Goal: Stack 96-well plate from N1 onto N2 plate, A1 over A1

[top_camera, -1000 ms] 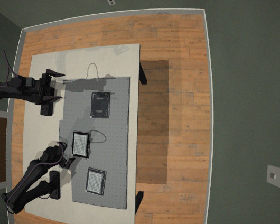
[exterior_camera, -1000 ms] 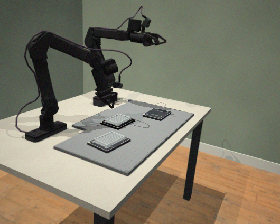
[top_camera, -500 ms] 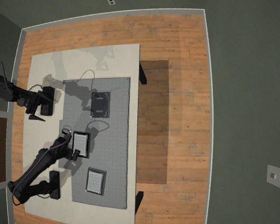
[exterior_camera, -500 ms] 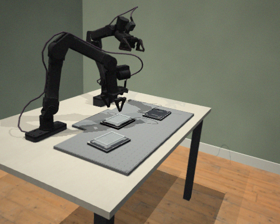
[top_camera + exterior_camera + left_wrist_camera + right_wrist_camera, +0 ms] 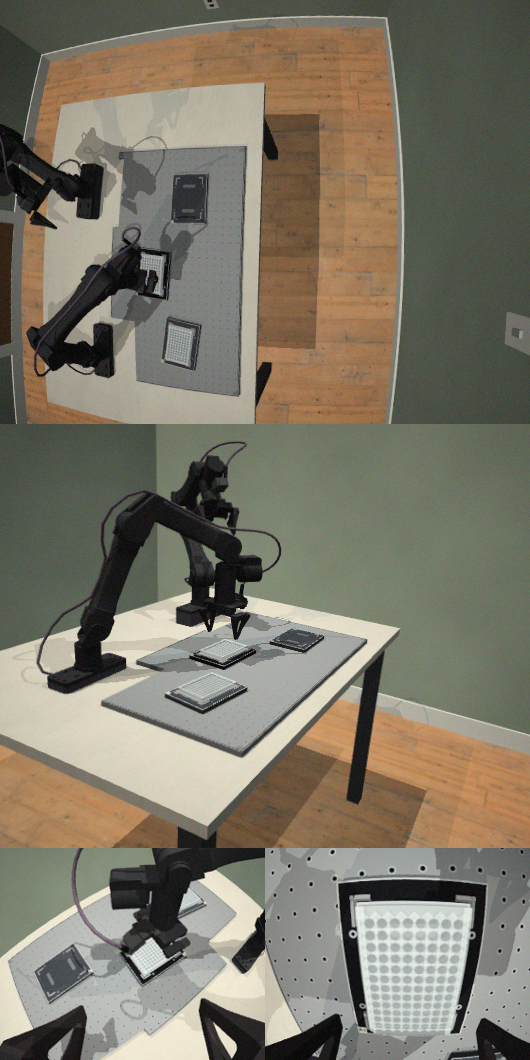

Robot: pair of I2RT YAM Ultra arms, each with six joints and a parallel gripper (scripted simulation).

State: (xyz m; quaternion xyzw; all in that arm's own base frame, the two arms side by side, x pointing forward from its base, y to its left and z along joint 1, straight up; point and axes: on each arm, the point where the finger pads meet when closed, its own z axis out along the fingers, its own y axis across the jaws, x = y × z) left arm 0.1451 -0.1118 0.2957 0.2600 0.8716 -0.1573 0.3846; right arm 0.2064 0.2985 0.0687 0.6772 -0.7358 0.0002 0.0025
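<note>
Right now the black nest is 7 cm below my right hand and 1 cm to the left of it.
</note>
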